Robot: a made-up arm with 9 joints.
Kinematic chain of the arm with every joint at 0, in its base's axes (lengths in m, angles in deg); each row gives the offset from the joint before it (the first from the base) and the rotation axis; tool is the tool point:
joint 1: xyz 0 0 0.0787 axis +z
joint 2: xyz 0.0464 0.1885 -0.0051 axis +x
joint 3: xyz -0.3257 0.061 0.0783 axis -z
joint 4: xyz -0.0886 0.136 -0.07 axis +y
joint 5: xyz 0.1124 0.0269 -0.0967 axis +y
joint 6: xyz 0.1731 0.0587 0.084 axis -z
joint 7: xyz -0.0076 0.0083 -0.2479 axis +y
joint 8: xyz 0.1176 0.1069 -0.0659 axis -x
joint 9: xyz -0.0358 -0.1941 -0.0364 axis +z
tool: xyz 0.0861 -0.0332 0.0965
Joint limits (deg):
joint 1: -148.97..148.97
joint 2: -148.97..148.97
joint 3: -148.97..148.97
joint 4: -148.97..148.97
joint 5: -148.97..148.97
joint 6: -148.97..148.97
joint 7: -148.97..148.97
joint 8: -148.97..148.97
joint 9: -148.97..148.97
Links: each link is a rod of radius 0.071 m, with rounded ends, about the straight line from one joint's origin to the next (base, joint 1, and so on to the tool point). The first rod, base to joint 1, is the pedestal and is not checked.
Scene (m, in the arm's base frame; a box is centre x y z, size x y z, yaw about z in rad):
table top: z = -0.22
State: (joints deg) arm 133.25 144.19 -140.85 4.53 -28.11 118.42 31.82 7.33 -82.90
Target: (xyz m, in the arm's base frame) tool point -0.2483 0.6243 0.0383
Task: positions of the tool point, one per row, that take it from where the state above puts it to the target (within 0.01 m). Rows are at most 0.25 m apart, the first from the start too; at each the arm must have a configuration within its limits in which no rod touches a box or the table.
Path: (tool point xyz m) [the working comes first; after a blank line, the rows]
Joints at the target: 12.18 133.42 -148.97 56.84 -1.66 108.51 25.80 -22.91 -70.98
Straight joint move there: clear.

1: -0.1451 -0.6334 0.2392
2: -0.3412 -0.5648 0.2377
3: -0.5086 -0.4348 0.2290
4: -0.6270 -0.2558 0.2131
5: -0.6818 -0.0465 0.1901
6: -0.6655 0.1698 0.1604
7: -0.5796 0.3682 0.1246
8: -0.4345 0.5257 0.0836
9: -0.2483 0.6243 0.0383

